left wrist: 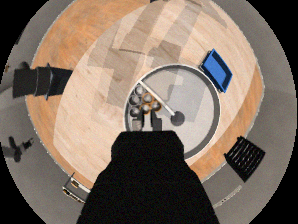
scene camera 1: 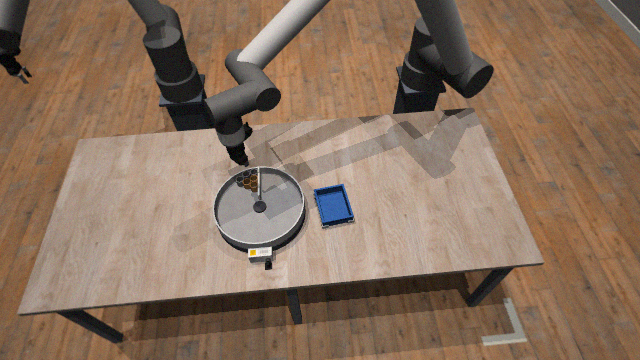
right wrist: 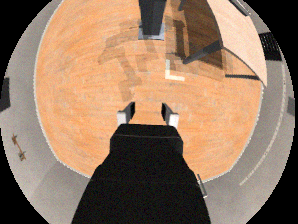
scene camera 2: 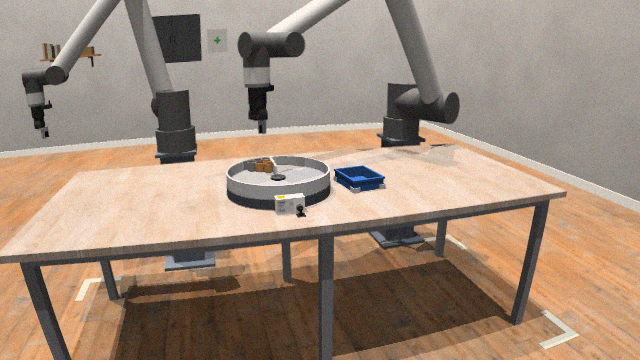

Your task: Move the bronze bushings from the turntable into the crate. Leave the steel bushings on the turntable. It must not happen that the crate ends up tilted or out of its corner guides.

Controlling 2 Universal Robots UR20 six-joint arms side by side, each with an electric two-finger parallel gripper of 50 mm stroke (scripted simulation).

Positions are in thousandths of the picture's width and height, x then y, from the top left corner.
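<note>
My left gripper (left wrist: 495,511) and my right gripper (right wrist: 498,480) are here in my sight. I also see a blue crate (scene camera 1: 523,576), and I find the blue crate (left wrist: 727,301) in the left wrist view, as well as the blue crate (scene camera 2: 566,493) in another view. In the right wrist view the blue crate is out of frame.
</note>
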